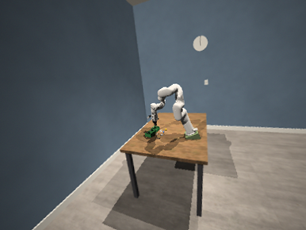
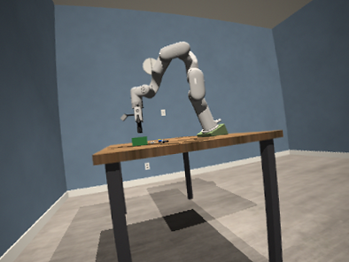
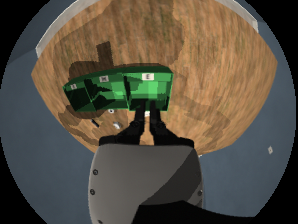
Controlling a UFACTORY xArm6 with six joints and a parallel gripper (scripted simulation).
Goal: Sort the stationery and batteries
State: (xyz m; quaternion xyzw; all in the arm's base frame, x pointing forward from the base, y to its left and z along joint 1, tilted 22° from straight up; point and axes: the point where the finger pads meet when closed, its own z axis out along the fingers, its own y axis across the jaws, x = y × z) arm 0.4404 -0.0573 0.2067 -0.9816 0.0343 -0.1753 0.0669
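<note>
My hand is 8 cm to the right of the bin, 7 cm above it and 1 cm short of it. Round my hand: blue battery 13 cm behind, 9 cm below, 3 cm to the left; pale patterned piece 9 cm below, 8 cm behind; white ring 11 cm to the left, 9 cm below, 7 cm behind.
</note>
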